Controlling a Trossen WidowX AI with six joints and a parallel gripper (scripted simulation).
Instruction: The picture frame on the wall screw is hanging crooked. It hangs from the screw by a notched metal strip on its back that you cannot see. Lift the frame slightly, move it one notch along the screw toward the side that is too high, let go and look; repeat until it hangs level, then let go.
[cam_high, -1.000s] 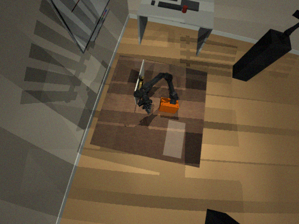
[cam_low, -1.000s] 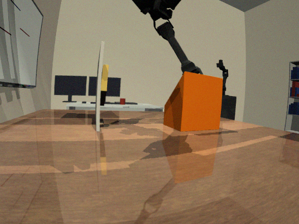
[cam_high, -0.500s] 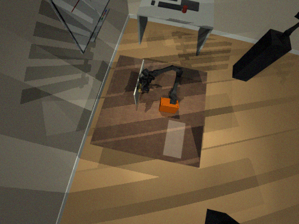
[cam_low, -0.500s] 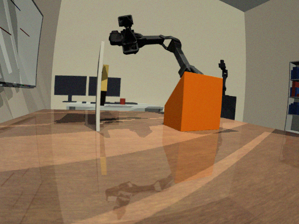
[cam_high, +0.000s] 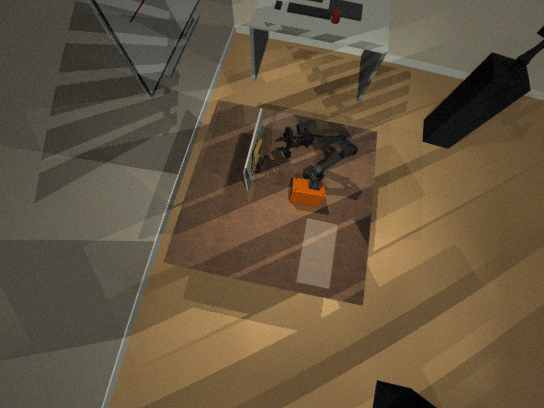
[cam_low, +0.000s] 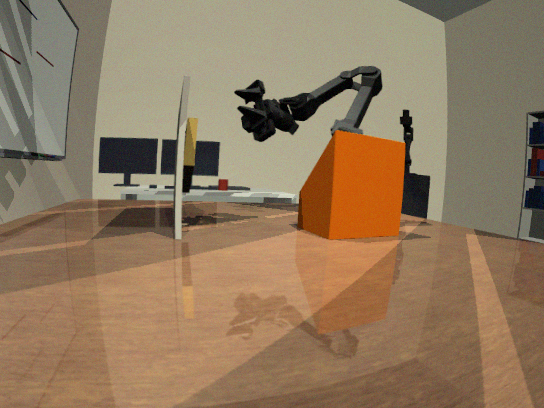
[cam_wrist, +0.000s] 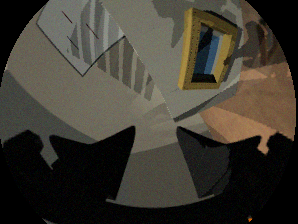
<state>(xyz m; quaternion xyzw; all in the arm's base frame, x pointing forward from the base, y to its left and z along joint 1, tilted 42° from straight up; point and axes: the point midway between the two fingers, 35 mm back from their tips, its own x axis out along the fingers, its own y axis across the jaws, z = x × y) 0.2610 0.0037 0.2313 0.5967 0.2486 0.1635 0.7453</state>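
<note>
The picture frame lies 12 cm ahead of my gripper tip and 16 cm below it. Also, from my gripper tip: wall panel 13 cm ahead, 1 cm to the right, 17 cm below.
</note>
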